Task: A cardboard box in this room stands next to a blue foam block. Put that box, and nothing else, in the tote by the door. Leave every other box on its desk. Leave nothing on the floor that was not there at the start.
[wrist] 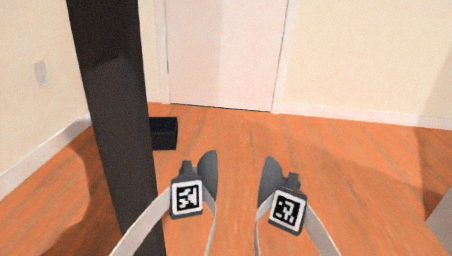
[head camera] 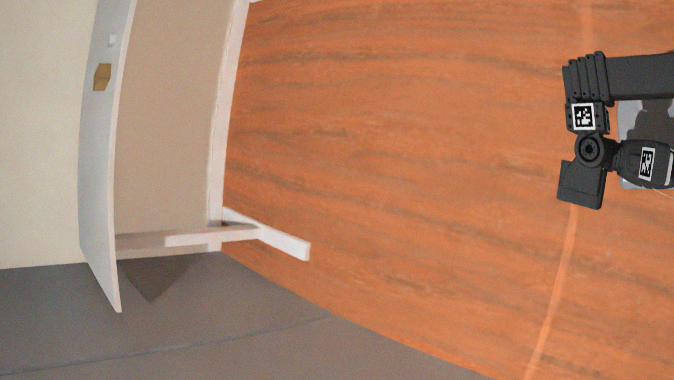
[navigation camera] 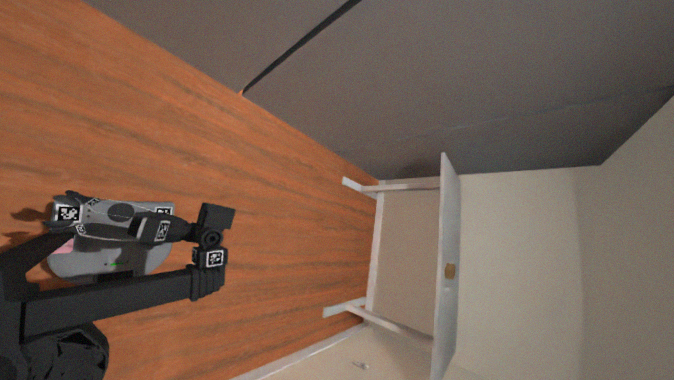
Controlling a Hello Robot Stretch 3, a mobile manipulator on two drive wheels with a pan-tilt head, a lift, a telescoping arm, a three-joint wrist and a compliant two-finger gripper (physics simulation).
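Frame: origin at the robot's base, x up, y right, z ahead, level; millimetres.
Seen in the pictures: gripper, fingertip midpoint: (navigation camera: 49, 209); robot's base at its link origin: (navigation camera: 121, 211).
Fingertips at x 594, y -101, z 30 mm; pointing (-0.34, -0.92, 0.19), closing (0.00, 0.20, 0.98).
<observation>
Pixels of each thing's top centre, then the offset from my fingertips to it. Level surfaces: height alone.
- small tan cardboard box at its top centre: (head camera: 96, 77) (navigation camera: 454, 271) dx +407, dy +1623, dz -394 mm
- white desk at its surface level: dx +357 mm
- small white object at its top centre: (head camera: 108, 40) (navigation camera: 449, 291) dx +381, dy +1599, dz -527 mm
- wood floor at its surface level: dx -593 mm
A small tan cardboard box (head camera: 102, 77) (navigation camera: 450, 271) sits on the white desk (head camera: 95, 175) (navigation camera: 447, 215). A small white object (head camera: 112, 40) (navigation camera: 446, 289) is beside it; no blue foam block shows in these views. A black tote (wrist: 165, 141) stands on the floor near the white door (wrist: 225, 55) in the wrist view, partly hidden by a dark post. My gripper (wrist: 239, 171) (navigation camera: 65, 211) is open, with its fingertips apart and floor showing between them. It is well away from the box and from the tote. In the head view its fingertips are out of frame.
The dark post (wrist: 107, 100) runs down the left of the wrist view. The desk's white legs and feet (head camera: 287, 242) (navigation camera: 337, 309) reach out over the wood floor (head camera: 400, 150) (navigation camera: 280, 225). A dark grey panelled surface (head camera: 165, 320) (navigation camera: 475, 75) borders the floor. A pale grey surface (wrist: 442, 225) shows at the wrist view's right edge.
</observation>
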